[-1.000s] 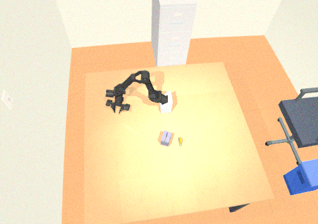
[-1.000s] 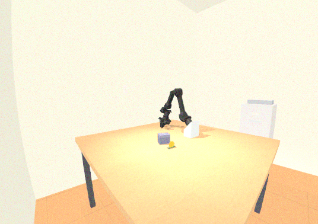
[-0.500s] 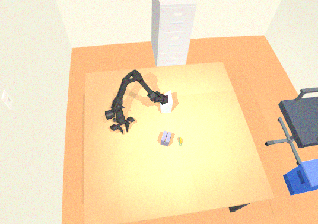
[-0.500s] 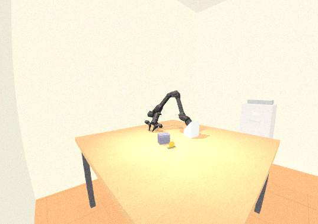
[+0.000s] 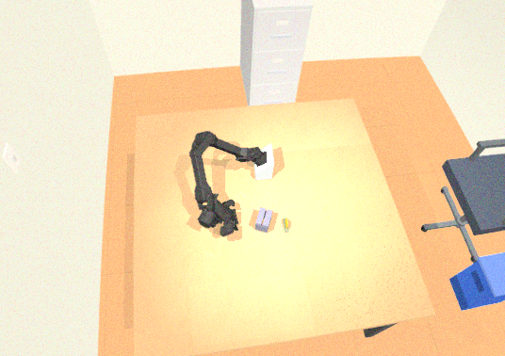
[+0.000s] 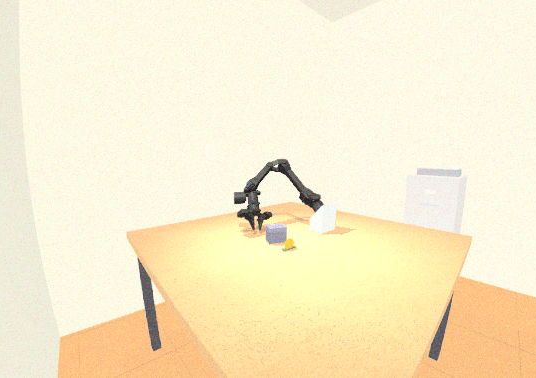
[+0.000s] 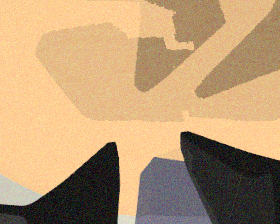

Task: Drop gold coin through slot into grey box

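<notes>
The gold coin lies 23 cm to the left of my gripper tip and 2 cm behind it.
</notes>
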